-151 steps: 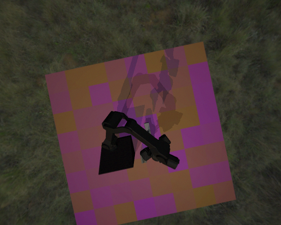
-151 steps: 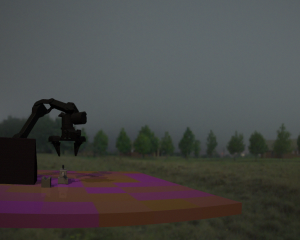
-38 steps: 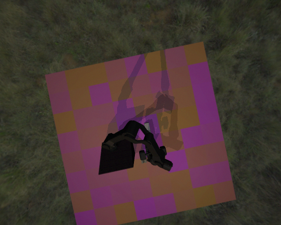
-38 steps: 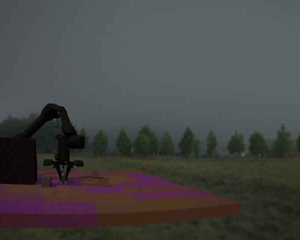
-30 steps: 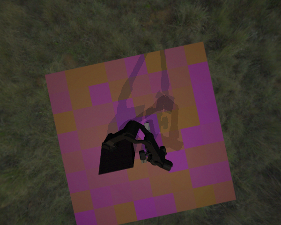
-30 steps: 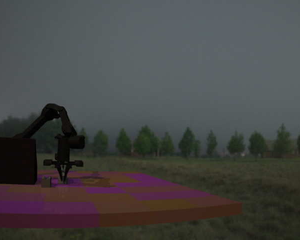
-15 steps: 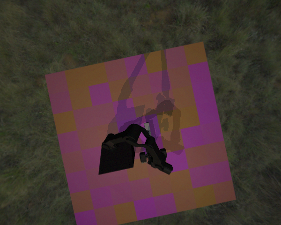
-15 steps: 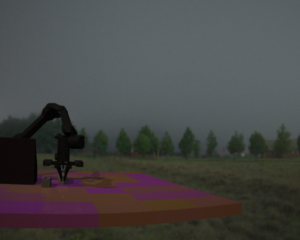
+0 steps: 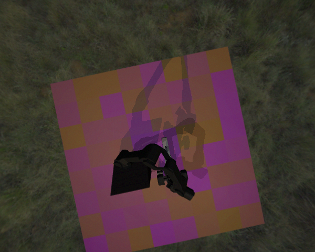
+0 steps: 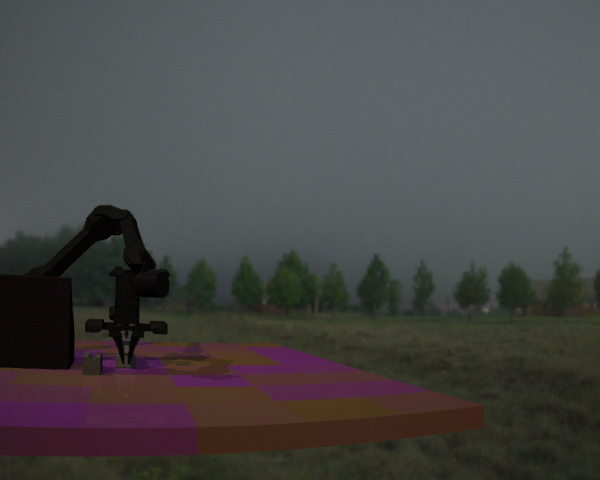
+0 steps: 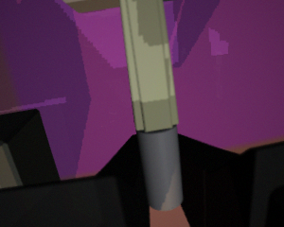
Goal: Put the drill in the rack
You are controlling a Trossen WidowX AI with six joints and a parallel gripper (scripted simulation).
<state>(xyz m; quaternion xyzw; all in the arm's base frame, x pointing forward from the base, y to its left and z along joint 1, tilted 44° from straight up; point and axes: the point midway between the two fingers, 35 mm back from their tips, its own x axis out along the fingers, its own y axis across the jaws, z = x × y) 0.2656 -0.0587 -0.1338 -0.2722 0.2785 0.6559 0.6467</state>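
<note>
Right now the drill is 5 cm to the left of my gripper tip and 3 cm above it. From my gripper tip the other things lie so: thin dark key: 18 cm to the left, 3 cm above; grey block: 15 cm to the left, 2 cm above; grey rack: 8 cm behind, 2 cm to the right.
</note>
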